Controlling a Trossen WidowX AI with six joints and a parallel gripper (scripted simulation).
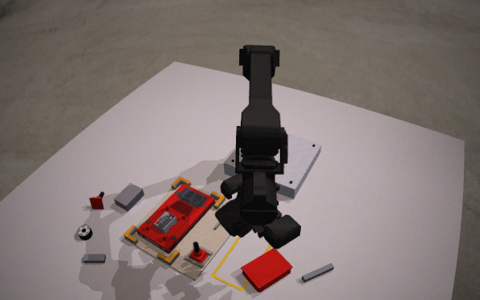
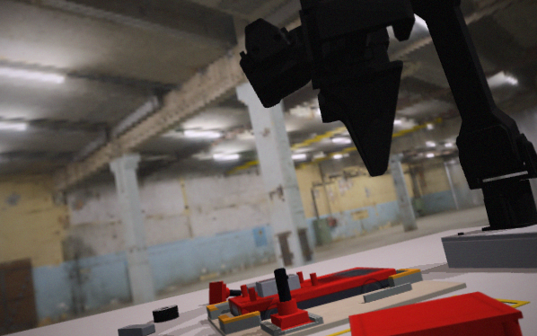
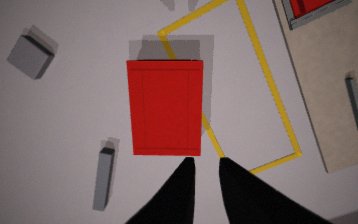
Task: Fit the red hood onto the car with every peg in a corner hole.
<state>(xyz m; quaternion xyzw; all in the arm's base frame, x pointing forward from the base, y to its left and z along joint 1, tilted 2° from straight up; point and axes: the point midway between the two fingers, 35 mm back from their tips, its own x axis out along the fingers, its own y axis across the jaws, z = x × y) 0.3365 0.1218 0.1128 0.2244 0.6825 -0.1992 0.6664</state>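
The red hood is 2 cm ahead of my gripper tip, 3 cm to the left of it and 11 cm below it. Round my gripper tip: black wheel (9 cm ahead, 46 cm to the right, 11 cm below); then grey engine block (2 cm behind, 25 cm to the right, 10 cm below).
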